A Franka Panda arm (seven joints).
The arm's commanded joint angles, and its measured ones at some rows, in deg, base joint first. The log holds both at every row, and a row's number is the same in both.
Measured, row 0:
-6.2 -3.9 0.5 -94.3 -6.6 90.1 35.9
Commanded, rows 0 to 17:
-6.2 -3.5 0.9 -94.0 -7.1 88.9 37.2
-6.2 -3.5 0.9 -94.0 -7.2 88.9 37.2
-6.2 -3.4 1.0 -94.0 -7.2 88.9 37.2
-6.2 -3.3 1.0 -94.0 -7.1 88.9 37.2
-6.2 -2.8 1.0 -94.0 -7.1 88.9 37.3
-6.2 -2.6 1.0 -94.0 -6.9 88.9 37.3
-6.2 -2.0 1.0 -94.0 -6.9 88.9 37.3
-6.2 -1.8 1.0 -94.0 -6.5 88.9 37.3
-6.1 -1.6 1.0 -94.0 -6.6 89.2 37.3
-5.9 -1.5 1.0 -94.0 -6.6 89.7 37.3
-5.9 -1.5 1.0 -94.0 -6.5 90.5 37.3
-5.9 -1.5 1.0 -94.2 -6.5 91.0 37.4
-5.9 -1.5 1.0 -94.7 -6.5 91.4 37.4
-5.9 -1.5 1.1 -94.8 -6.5 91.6 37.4
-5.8 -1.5 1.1 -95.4 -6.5 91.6 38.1
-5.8 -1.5 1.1 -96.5 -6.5 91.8 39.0
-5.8 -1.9 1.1 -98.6 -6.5 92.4 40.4
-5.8 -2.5 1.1 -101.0 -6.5 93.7 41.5
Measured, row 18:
-5.7 -1.3 0.6 -95.5 -6.6 90.6 37.7
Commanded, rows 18 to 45:
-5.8 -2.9 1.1 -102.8 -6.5 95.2 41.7
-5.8 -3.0 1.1 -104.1 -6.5 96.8 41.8
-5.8 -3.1 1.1 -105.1 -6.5 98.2 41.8
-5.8 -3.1 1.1 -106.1 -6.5 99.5 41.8
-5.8 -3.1 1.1 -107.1 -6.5 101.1 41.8
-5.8 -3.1 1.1 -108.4 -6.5 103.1 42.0
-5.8 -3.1 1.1 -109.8 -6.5 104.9 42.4
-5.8 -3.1 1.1 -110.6 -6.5 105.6 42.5
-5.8 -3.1 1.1 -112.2 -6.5 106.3 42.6
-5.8 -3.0 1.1 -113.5 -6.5 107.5 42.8
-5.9 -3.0 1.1 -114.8 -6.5 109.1 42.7
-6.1 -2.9 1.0 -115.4 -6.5 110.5 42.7
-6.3 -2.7 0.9 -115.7 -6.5 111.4 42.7
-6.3 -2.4 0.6 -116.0 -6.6 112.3 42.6
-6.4 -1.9 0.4 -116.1 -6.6 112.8 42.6
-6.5 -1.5 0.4 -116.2 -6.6 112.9 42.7
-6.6 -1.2 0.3 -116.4 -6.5 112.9 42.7
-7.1 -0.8 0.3 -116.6 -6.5 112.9 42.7
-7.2 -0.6 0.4 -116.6 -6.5 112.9 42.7
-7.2 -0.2 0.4 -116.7 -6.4 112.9 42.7
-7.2 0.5 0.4 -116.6 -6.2 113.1 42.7
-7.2 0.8 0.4 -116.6 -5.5 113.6 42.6
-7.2 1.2 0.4 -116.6 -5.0 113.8 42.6
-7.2 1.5 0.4 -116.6 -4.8 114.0 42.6
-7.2 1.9 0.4 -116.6 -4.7 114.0 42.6
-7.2 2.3 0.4 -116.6 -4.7 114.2 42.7
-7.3 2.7 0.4 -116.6 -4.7 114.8 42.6
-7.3 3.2 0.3 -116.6 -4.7 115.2 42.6
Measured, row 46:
-7.1 2.2 0.2 -116.3 -5.5 113.2 41.7
